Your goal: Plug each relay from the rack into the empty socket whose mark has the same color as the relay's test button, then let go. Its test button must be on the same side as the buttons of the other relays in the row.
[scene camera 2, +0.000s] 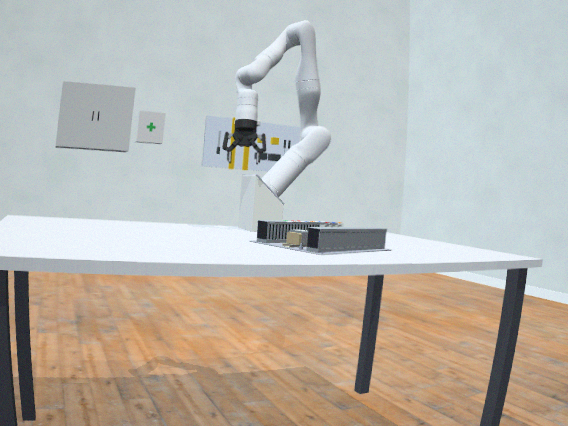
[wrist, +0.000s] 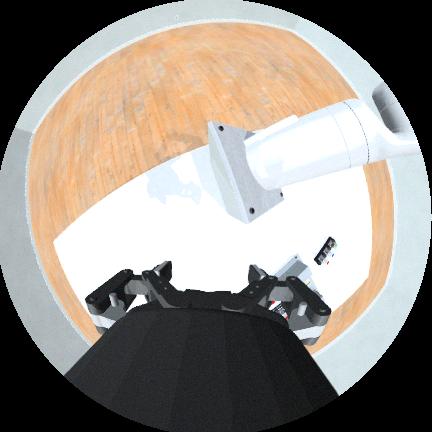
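Observation:
My gripper [scene camera 2: 243, 163] visible. Gripper [wrist: 209, 271] visible too.

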